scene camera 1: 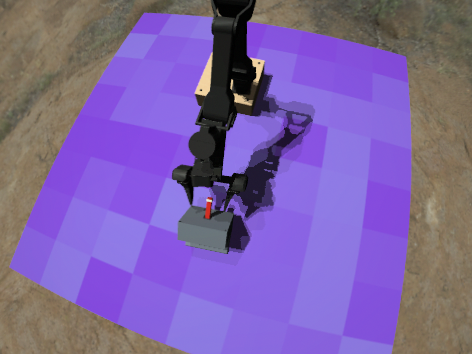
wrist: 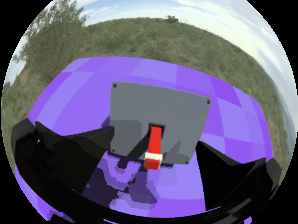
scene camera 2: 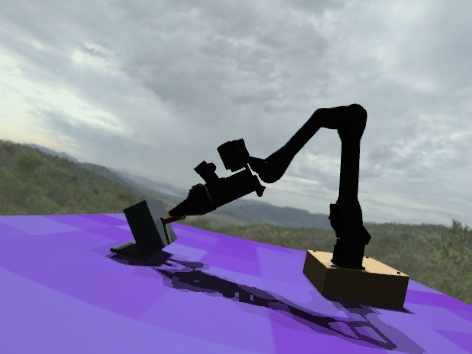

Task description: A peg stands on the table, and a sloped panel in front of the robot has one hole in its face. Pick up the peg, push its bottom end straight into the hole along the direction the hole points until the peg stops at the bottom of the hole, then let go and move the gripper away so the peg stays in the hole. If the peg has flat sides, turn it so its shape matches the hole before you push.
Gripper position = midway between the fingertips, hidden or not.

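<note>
Gripper point(scene camera 2: 173, 213), point(scene camera 1: 207, 207), point(wrist: 156, 139): open, holding nothing. Grey sloped panel point(scene camera 2: 150, 235), point(scene camera 1: 193, 228), point(wrist: 133, 106).
</note>
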